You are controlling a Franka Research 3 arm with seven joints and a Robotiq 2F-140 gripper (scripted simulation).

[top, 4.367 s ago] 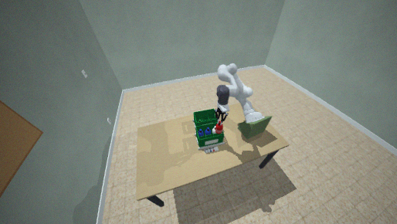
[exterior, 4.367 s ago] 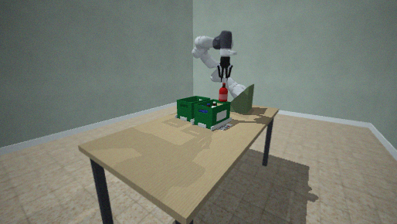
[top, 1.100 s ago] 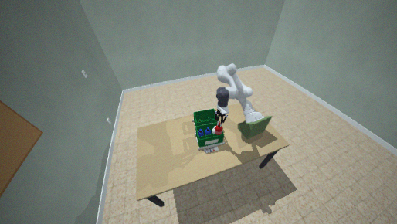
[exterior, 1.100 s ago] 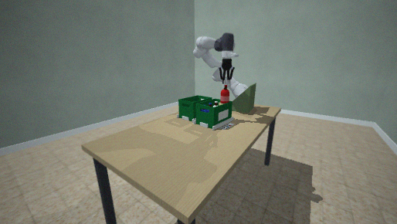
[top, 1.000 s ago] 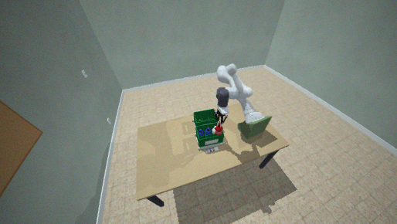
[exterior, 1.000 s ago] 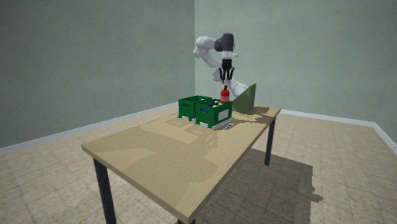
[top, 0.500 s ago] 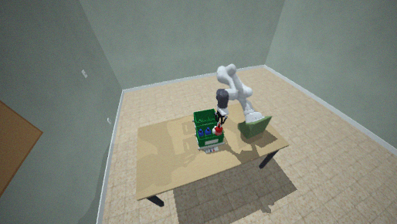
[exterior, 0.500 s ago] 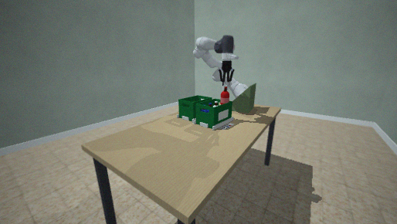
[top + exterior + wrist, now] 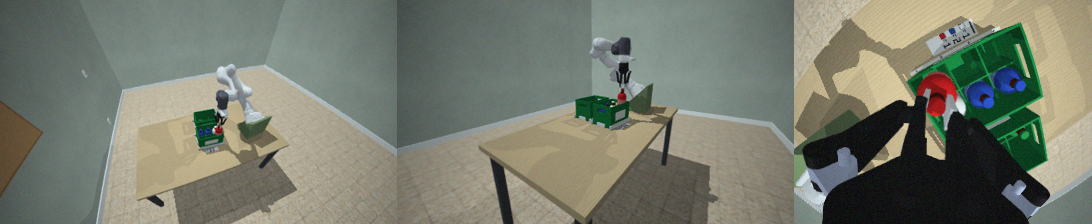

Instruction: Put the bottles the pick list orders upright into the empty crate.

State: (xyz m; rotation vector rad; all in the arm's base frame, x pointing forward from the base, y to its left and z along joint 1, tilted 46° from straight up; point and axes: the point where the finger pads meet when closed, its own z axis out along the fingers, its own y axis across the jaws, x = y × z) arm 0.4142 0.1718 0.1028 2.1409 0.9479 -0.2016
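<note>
Right now the red-labelled bottle is 8 cm below my hand. Also, from my hand: blue-capped bottle: 21 cm below, 9 cm to the right, 8 cm ahead; then pick list: 29 cm below, 10 cm ahead, 8 cm to the left; then white-capped bottle: 21 cm below, 9 cm to the right.
</note>
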